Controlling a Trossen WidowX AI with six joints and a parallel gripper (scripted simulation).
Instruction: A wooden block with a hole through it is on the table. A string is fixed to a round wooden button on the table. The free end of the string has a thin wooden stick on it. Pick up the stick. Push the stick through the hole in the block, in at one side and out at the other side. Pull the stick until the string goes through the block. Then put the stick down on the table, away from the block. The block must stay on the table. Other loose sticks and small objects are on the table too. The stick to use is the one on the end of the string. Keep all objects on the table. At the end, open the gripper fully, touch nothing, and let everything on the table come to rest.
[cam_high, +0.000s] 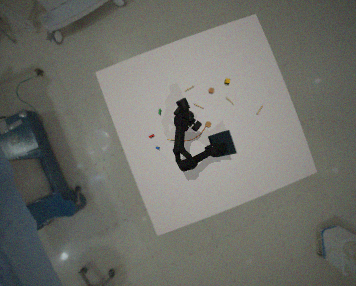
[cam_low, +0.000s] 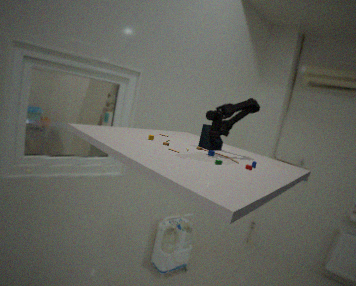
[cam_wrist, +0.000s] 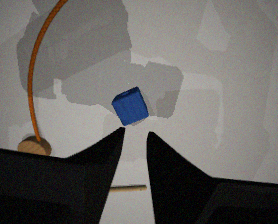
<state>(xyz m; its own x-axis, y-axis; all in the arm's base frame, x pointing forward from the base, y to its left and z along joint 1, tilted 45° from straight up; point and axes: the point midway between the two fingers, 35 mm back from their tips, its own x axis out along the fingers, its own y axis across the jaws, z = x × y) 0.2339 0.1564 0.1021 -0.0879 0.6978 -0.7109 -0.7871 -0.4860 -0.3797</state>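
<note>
Now: the blue cube 1 cm behind my gripper tip and 5 cm below it. From my gripper tip the other things lie so: green piece: 11 cm ahead, 17 cm to the left, 5 cm below; round wooden button: 5 cm behind, 15 cm to the right, 5 cm below; thin wooden stick: 11 cm behind, 11 cm to the left, 6 cm below.
</note>
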